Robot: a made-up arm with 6 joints.
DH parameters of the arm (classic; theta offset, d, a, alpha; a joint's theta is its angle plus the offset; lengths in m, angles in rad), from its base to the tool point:
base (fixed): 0 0 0.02 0
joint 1: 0 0.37 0.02 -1.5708
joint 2: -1.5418 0 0.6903 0
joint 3: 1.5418 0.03 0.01 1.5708
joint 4: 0 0.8 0.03 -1.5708
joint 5: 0 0.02 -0.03 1.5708
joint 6: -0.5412 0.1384 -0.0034 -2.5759
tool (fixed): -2.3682 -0.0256 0 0
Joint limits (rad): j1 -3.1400..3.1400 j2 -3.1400..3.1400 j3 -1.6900..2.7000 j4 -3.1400..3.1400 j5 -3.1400..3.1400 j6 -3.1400..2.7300
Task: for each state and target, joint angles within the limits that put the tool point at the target. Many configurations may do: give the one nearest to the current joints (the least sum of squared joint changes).
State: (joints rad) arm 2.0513 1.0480 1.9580 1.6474 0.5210 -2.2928
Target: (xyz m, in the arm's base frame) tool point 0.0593 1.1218 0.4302
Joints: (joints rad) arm 1.4472 0.4473 1.7731 1.6836 0.4621 -2.2901
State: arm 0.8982 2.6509 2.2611 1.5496 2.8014 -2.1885
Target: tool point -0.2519 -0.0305 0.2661
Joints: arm 0.7385 2.9503 2.7000 0.9800 2.6499 -2.1639
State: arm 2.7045 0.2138 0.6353 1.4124 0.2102 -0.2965
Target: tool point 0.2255 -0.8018 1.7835
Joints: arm 1.9202 -0.6869 0.2304 1.4287 0.3808 -0.2943
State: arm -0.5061 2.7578 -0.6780 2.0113 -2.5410 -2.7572
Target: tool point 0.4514 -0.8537 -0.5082
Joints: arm -1.0645 2.6147 -0.6308 2.0191 -2.4146 -2.7664
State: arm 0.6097 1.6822 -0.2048 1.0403 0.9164 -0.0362
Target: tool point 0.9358 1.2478 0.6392
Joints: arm 0.8254 1.6814 -0.5983 1.1176 1.1010 -0.0273
